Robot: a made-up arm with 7 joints. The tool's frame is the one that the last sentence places.
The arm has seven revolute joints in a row. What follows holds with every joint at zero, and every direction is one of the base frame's. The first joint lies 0.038 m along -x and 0.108 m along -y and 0.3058 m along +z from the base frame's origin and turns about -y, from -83.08 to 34.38 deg. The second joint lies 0.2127 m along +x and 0.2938 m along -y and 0.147 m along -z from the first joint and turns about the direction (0.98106, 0.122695, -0.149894), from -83.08 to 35.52 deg. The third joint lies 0.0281 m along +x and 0.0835 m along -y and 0.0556 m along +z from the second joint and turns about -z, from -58.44 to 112.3 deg. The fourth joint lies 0.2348 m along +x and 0.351 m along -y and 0.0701 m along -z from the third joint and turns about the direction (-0.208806, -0.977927, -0.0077), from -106 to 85.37 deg. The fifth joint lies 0.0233 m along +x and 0.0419 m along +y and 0.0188 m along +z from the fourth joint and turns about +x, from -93.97 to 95.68 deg. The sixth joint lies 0.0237 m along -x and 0.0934 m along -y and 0.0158 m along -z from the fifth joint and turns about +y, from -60.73 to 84.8 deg. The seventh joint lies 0.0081 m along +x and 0.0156 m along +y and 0.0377 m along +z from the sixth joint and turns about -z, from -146.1 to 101.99 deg. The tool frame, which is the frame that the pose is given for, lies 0.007 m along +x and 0.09 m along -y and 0.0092 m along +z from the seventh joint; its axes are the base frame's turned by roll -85.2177, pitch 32.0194 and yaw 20.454 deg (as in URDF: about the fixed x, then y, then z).
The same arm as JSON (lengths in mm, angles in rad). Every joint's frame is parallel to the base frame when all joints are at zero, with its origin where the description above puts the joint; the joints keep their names.
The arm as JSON. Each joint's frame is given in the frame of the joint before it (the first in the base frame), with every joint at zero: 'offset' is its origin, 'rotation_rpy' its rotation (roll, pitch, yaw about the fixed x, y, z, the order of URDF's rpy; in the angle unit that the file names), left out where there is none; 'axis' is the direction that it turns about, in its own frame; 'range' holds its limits. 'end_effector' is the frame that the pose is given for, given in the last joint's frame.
{
  "length_unit": "mm",
  "angle_unit": "rad",
  "chain": [
    {
      "id": "joint 1",
      "offset": [
        -38.0,
        -108.0,
        305.8
      ],
      "axis": "-y",
      "range": [
        -1.45,
        0.6
      ]
    },
    {
      "id": "joint 2",
      "offset": [
        212.7,
        -293.8,
        -147.0
      ],
      "axis": [
        0.98106,
        0.122695,
        -0.149894
      ],
      "range": [
        -1.45,
        0.6199
      ]
    },
    {
      "id": "joint 3",
      "offset": [
        28.1,
        -83.5,
        55.6
      ],
      "axis": "-z",
      "range": [
        -1.02,
        1.96
      ]
    },
    {
      "id": "joint 4",
      "offset": [
        234.8,
        -351.0,
        -70.1
      ],
      "axis": [
        -0.208806,
        -0.977927,
        -0.0077
      ],
      "range": [
        -1.85,
        1.49
      ]
    },
    {
      "id": "joint 5",
      "offset": [
        23.3,
        41.9,
        18.8
      ],
      "axis": "+x",
      "range": [
        -1.6401,
        1.6699
      ]
    },
    {
      "id": "joint 6",
      "offset": [
        -23.7,
        -93.4,
        -15.8
      ],
      "axis": "+y",
      "range": [
        -1.0599,
        1.48
      ]
    },
    {
      "id": "joint 7",
      "offset": [
        8.1,
        15.6,
        37.7
      ],
      "axis": "-z",
      "range": [
        -2.5499,
        1.7801
      ]
    }
  ],
  "end_effector": {
    "offset": [
      7.0,
      -90.0,
      9.2
    ],
    "rotation_rpy": [
      -1.4873,
      0.5588,
      0.357
    ]
  }
}

